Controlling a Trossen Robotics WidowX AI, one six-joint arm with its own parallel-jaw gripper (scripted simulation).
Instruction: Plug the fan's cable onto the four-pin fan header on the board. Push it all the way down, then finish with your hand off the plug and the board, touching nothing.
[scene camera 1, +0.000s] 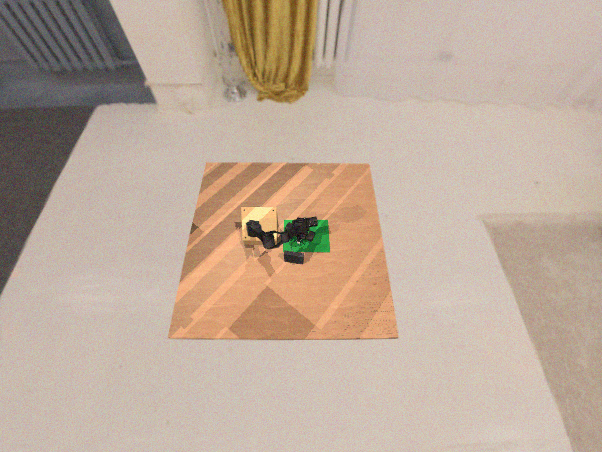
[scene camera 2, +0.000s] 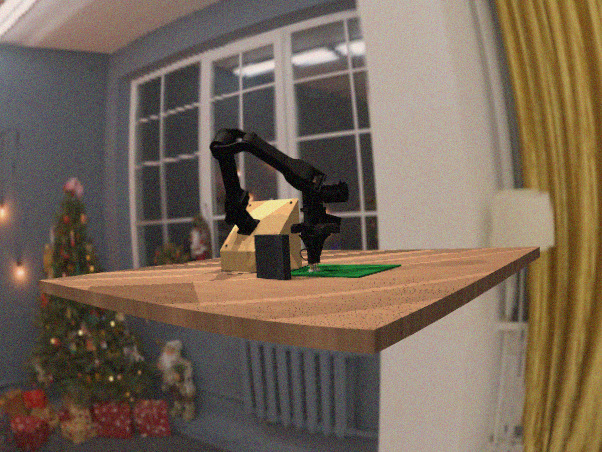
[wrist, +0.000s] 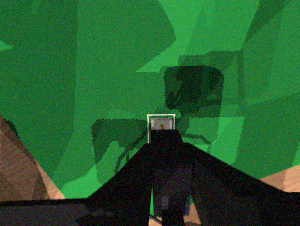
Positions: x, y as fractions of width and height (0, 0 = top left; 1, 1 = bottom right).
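Note:
There is my gripper (scene camera 2: 0.52, 0.57), (wrist: 0.56, 0.66), which I can see from the scene camera and from the wrist as well. And I see a black fan (scene camera 2: 0.45, 0.56).

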